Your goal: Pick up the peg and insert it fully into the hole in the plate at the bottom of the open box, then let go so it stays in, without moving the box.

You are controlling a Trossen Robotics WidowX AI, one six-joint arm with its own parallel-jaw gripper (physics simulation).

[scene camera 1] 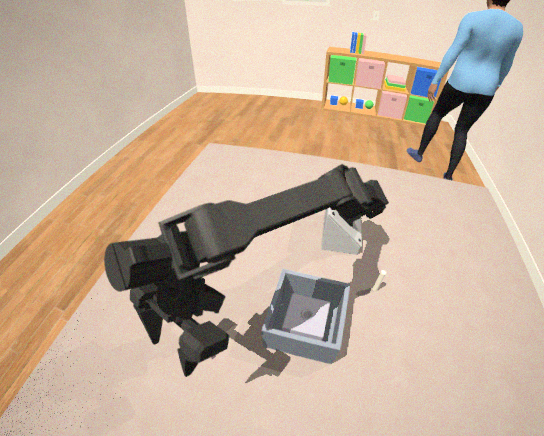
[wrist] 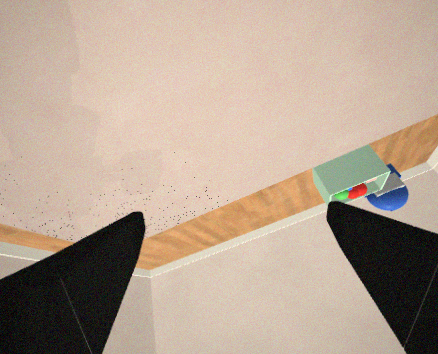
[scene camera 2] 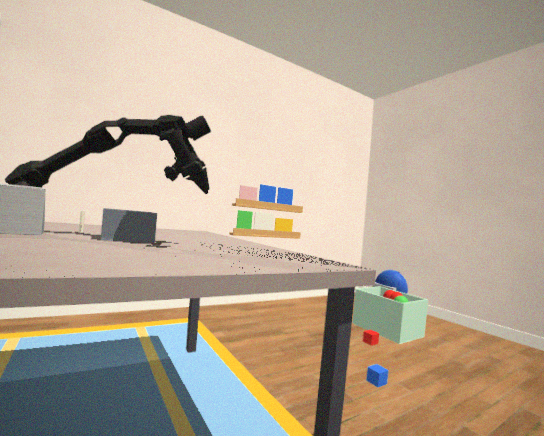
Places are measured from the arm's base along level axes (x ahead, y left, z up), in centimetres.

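Where they show: gripper, fingertip midpoint: [scene camera 1: 170,358] [wrist: 236,215] [scene camera 2: 207,191]; arm's base, link origin: [scene camera 2: 19,200].
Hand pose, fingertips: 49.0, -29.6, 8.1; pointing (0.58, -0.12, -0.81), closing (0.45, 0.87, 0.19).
Note:
Things, the pixels of their top centre, and the offset from my fingertips, as dx, dy, dz. "spot": a spot on its surface instead.
- thin cream peg, top centre: [scene camera 1: 383,272] [scene camera 2: 82,211] -30.8, +39.6, -9.9
- open grey-blue box, top centre: [scene camera 1: 308,306] [scene camera 2: 129,210] -18.3, +21.6, -8.1
- pale plate, top centre: [scene camera 1: 307,313] -18.3, +21.6, -11.8
- round dark hole, surface spot: [scene camera 1: 307,314] spot: -19.2, +21.8, -13.9
A thin cream peg [scene camera 1: 379,281] [scene camera 2: 82,222] stands upright on the table, outside the box and on the side toward the arm's base. The open grey-blue box [scene camera 1: 300,347] [scene camera 2: 135,226] stands on the table. At its bottom lies a pale plate [scene camera 1: 316,325] with a round dark hole [scene camera 1: 307,314], partly in shadow. My gripper [scene camera 1: 172,358] [scene camera 2: 204,184] [wrist: 236,215] is open and empty, its fingers wide apart. It hangs high above the table, past the box on the side away from the peg, pointing down at a slant. Peg and box do not show in the wrist view.
The arm's base sits on a light grey mount [scene camera 1: 340,237] [scene camera 2: 22,210] on the table [scene camera 1: 425,350] [scene camera 2: 225,287]. The arm reaches over the box side of the table. Beyond the table are a person [scene camera 1: 482,55], a cubby shelf and a green toy bin [scene camera 2: 412,320] [wrist: 350,167].

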